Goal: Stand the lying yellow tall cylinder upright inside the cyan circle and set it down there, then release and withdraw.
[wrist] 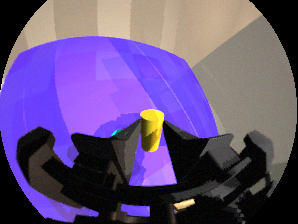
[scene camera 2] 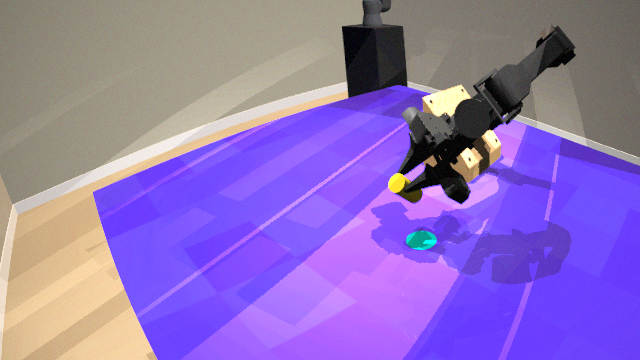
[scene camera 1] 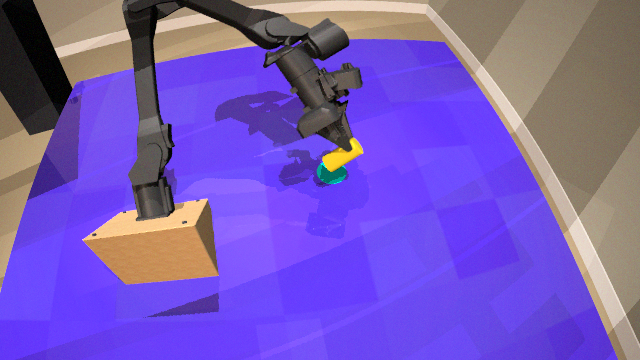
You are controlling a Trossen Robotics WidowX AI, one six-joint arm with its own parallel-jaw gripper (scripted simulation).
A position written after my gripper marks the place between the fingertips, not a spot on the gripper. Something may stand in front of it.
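With my gripper (wrist: 151, 122) I am carrying a yellow cylinder (wrist: 151, 121). I can see the gripper (scene camera 2: 401, 183) from elsewhere too, and once more I find the gripper (scene camera 1: 351, 147).
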